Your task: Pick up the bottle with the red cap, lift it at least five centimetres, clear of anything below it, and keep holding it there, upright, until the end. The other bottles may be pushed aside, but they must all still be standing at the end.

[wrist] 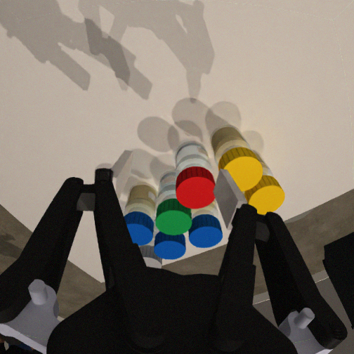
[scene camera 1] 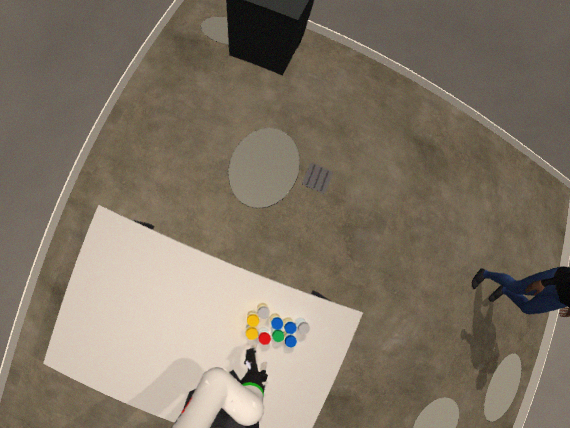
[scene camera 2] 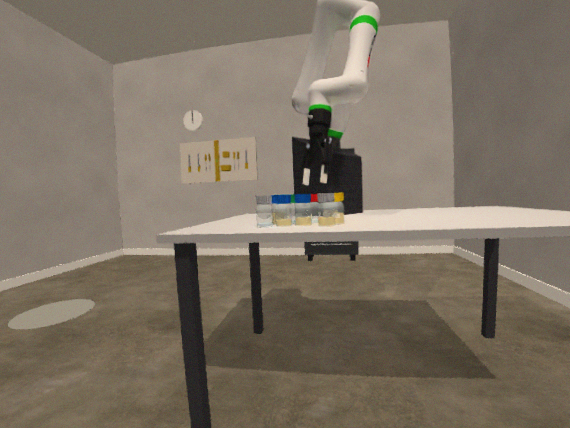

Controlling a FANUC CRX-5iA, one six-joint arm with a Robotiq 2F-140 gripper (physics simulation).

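Places are measured from the arm's base along level axes (x back, y right, z up), in millimetres.
Where they show: gripper, fingertip midpoint: [scene camera 1: 259, 354] [scene camera 2: 314, 183].
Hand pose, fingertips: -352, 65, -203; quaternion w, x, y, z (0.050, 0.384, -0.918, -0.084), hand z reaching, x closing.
After its pixels a point has its place, as x, y, z.
The red-capped bottle [scene camera 1: 264, 338] @(-421, 70, -243) [scene camera 2: 314, 197] @(-443, 65, -256) [wrist: 195, 190] stands upright on the white table [scene camera 1: 150, 300] @(-377, -505, -348) [scene camera 2: 425, 220] @(-465, -310, -347), at the arm-side edge of a tight cluster. A yellow-capped bottle [scene camera 1: 251, 333] @(-426, 6, -242) [wrist: 241, 170] and the green-capped bottle [scene camera 1: 278, 335] @(-454, 127, -242) [wrist: 173, 218] stand on either side of it. My gripper [scene camera 1: 250, 361] @(-352, 65, -203) [scene camera 2: 315, 176] @(-352, 65, -203) [wrist: 174, 172] is partly open and empty, tilted, its fingertips above cap height. In the wrist view the red cap appears between the pads, nearer the right one. In scene camera 2 front bottles hide most of the red-capped bottle.
Another yellow-capped bottle [scene camera 1: 253, 320] @(-488, -6, -243) [wrist: 266, 196], three blue-capped bottles, one of them [scene camera 1: 291, 341] @(-443, 195, -242) [wrist: 138, 229] beside the green one, and two grey-capped bottles, one of them [scene camera 1: 303, 328] @(-520, 228, -243) at the cluster's outer end, all stand upright. The table edge lies beyond the cluster.
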